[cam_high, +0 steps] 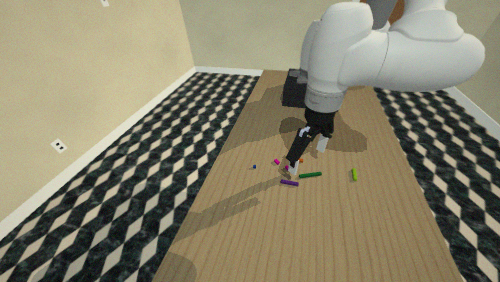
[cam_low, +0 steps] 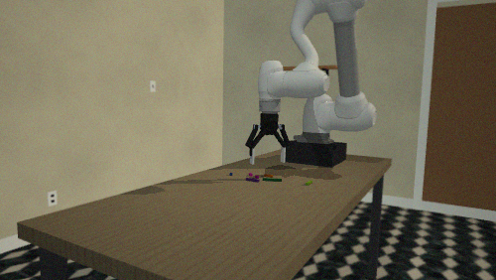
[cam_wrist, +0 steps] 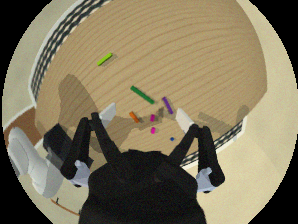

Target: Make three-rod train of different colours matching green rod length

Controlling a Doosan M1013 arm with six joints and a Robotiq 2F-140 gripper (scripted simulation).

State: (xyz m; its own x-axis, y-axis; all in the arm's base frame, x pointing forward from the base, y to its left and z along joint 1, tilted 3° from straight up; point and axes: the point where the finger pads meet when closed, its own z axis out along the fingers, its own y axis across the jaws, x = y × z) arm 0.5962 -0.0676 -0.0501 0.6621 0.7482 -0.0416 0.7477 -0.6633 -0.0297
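The tiny blue piece lies 10 mm behind my hand, 180 mm to the right of it and 80 mm below it. Also, from my hand: purple rod: 40 mm ahead, 50 mm to the right, 80 mm below; then orange rod: 60 mm behind, 20 mm to the right, 80 mm below; then green rod: 20 mm to the left, 80 mm below.
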